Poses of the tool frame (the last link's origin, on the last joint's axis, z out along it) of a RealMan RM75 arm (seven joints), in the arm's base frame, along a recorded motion.
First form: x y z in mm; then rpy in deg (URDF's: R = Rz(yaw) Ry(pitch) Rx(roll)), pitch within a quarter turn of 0, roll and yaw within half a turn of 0.
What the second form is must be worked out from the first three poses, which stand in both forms.
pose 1, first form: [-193.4 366.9 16.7 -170.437 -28.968 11.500]
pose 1, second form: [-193.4 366.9 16.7 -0.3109 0.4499 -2.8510]
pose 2, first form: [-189.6 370.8 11.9 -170.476 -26.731 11.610]
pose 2, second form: [-189.6 370.8 11.9 -0.3008 0.4129 -2.8636]
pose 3, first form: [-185.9 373.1 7.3 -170.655 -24.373 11.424]
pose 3, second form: [-185.9 373.1 7.3 -0.2845 0.3757 -2.8808]
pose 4, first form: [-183.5 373.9 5.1 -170.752 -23.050 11.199]
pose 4, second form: [-183.5 373.9 5.1 -0.2737 0.3553 -2.8908]
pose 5, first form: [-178.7 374.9 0.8 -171.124 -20.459 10.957]
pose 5, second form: [-178.7 374.9 0.8 -0.2560 0.3149 -2.9112]
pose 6, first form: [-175.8 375.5 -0.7 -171.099 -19.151 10.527]
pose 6, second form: [-175.8 375.5 -0.7 -0.2432 0.2946 -2.9189]
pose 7, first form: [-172.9 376.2 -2.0 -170.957 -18.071 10.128]
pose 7, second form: [-172.9 376.2 -2.0 -0.2326 0.2775 -2.9230]
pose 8, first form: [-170.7 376.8 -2.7 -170.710 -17.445 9.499]
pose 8, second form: [-170.7 376.8 -2.7 -0.2202 0.2684 -2.9241]
